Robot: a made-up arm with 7 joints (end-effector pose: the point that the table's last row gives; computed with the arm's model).
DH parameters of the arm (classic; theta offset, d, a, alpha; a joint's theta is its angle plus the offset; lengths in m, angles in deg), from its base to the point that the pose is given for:
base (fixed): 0 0.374 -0.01 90
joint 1: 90 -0.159 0.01 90
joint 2: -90 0.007 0.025 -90
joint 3: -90 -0.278 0.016 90
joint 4: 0 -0.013 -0.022 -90
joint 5: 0 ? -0.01 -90
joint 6: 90 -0.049 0.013 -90
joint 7: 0 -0.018 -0.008 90
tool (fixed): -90 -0.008 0 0
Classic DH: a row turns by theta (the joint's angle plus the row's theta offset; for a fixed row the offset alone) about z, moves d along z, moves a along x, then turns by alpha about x.
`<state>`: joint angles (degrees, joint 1 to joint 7).
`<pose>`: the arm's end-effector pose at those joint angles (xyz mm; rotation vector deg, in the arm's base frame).
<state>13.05 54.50 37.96 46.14 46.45 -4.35 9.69</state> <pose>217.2 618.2 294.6 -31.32 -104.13 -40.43</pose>
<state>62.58 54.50 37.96 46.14 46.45 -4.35 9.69</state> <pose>197.9 618.2 495.3 -13.75 -149.29 -59.56</pose>
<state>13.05 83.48 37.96 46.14 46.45 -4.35 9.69</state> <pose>163.0 627.9 528.2 -6.62 -90.58 -59.03</pose>
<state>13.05 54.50 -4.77 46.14 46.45 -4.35 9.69</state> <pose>282.3 520.9 169.7 -55.86 -63.35 -45.59</pose>
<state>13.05 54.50 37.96 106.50 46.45 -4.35 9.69</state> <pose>208.9 406.7 480.9 -17.95 -93.47 -110.10</pose>
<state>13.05 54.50 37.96 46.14 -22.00 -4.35 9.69</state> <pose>212.5 628.0 232.4 -14.39 -36.13 -42.25</pose>
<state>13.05 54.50 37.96 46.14 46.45 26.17 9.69</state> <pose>223.3 625.1 291.8 -58.41 -94.56 -18.62</pose>
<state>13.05 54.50 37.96 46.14 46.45 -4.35 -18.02</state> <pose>222.1 619.6 296.3 -12.84 -108.95 -14.09</pose>
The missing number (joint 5, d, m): -0.277
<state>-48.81 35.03 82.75 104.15 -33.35 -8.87 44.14</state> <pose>27.7 559.2 305.6 -16.49 15.71 -49.79</pose>
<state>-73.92 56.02 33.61 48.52 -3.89 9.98 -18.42</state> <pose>-115.0 619.9 120.2 -13.23 31.16 -15.02</pose>
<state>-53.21 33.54 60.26 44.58 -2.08 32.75 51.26</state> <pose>-168.8 587.9 82.1 -78.64 -23.67 30.72</pose>
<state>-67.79 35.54 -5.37 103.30 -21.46 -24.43 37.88</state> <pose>-98.9 272.3 24.4 -110.03 34.53 -93.55</pose>
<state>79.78 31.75 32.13 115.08 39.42 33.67 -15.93</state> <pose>67.6 354.8 620.9 -8.34 -150.83 -92.57</pose>
